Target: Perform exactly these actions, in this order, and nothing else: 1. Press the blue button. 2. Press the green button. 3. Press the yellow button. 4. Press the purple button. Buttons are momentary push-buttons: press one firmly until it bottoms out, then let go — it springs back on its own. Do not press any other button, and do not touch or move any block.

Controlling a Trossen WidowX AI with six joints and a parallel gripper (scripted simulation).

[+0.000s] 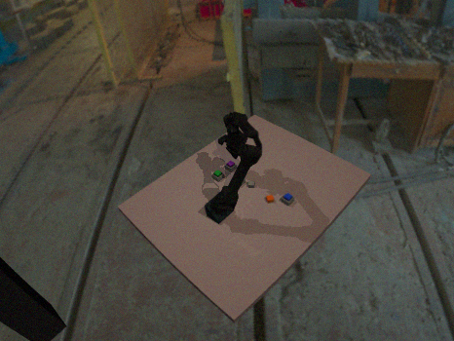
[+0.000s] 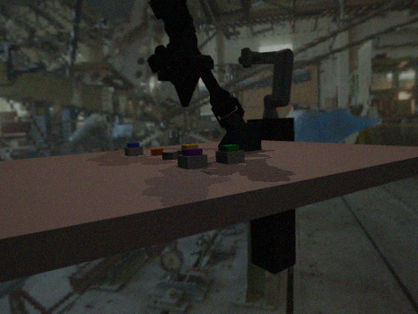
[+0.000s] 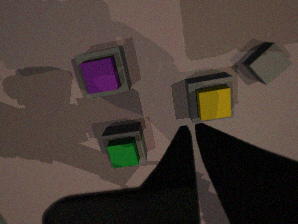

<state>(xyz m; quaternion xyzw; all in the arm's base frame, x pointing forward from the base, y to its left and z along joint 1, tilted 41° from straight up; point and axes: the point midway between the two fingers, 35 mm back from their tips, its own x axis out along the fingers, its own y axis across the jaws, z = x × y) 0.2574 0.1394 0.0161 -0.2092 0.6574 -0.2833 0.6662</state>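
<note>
My gripper tip is now 10 cm above the purple button, 7 cm to the right of it and 3 cm short of it. From my gripper tip the other things lie so: yellow button: 10 cm below, 4 cm to the right, 3 cm behind; green button: 10 cm below, 8 cm to the left, 6 cm behind; grey block: 12 cm below, 10 cm to the right, 1 cm behind.
</note>
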